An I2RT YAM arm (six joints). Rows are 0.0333 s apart.
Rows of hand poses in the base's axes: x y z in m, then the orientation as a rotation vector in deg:
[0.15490 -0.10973 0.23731 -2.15 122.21 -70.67]
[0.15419 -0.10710 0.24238 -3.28 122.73 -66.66]
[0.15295 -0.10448 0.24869 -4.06 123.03 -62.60]
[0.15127 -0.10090 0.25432 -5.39 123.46 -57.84]
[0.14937 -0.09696 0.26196 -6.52 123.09 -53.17]
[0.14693 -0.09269 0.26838 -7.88 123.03 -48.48]
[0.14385 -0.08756 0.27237 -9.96 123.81 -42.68]
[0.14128 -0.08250 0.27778 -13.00 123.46 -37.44]
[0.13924 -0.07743 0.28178 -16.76 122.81 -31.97]
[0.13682 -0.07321 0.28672 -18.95 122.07 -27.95]
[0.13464 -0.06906 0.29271 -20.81 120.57 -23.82]
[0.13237 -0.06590 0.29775 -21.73 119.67 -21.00]
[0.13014 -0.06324 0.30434 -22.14 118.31 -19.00]
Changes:
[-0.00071 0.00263 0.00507 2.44 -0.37 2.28]
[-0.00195 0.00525 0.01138 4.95 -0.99 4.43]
[-0.00363 0.00883 0.01701 7.85 -1.38 7.14]
[-0.00553 0.01277 0.02465 10.53 -2.39 9.96]
[-0.00797 0.01704 0.03107 13.30 -2.96 12.80]
[-0.01105 0.02217 0.03506 16.93 -2.61 16.18]
[-0.01362 0.02723 0.04047 19.62 -2.52 20.33]
[-0.01566 0.03230 0.04447 22.21 -2.21 25.11]
[-0.01808 0.03652 0.04941 24.22 -2.34 28.37]
[-0.02026 0.04067 0.05540 26.21 -3.19 31.79]
[-0.02253 0.04383 0.06044 27.72 -3.78 33.85]
[-0.02476 0.04649 0.06703 28.67 -4.91 35.50]

